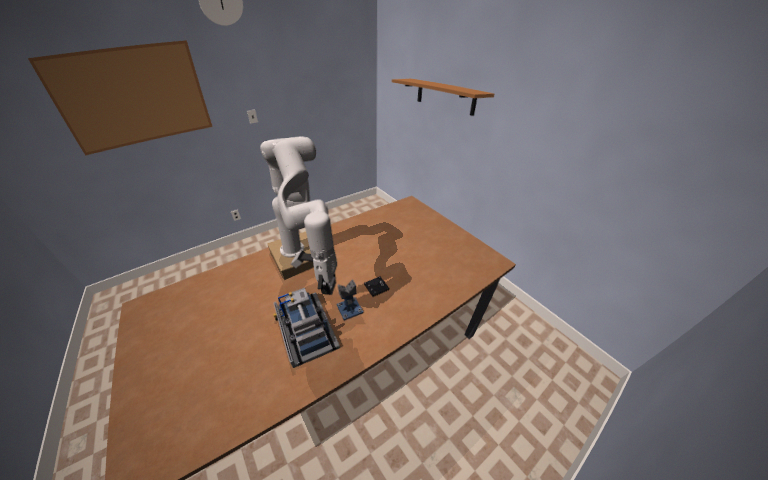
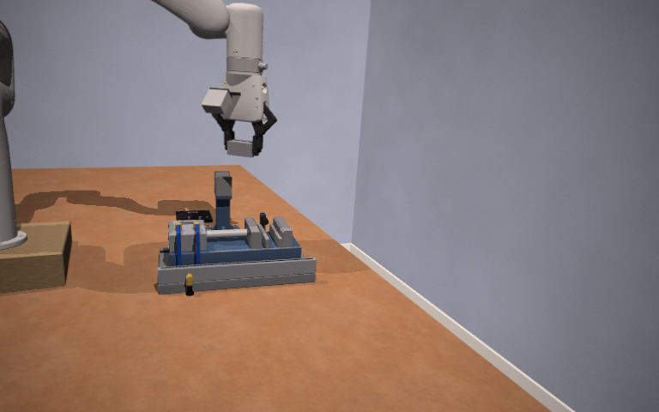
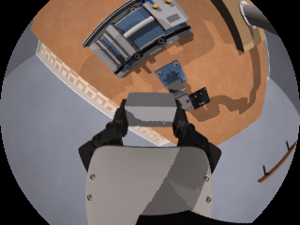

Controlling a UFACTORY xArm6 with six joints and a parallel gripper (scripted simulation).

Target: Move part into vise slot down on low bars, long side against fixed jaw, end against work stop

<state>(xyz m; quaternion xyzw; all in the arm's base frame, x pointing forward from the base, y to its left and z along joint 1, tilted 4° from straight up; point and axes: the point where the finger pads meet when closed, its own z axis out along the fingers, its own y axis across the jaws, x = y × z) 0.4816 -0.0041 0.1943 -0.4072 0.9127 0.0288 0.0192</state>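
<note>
The fixed jaw lies 60 mm ahead of my hand, 120 mm to the right of it and 170 mm below it. The rest, counted from my hand: part 20 mm below; then moving jaw 10 mm behind, 120 mm to the right, 170 mm below; then black work stop 30 mm ahead, 80 mm to the right, 160 mm below.
</note>
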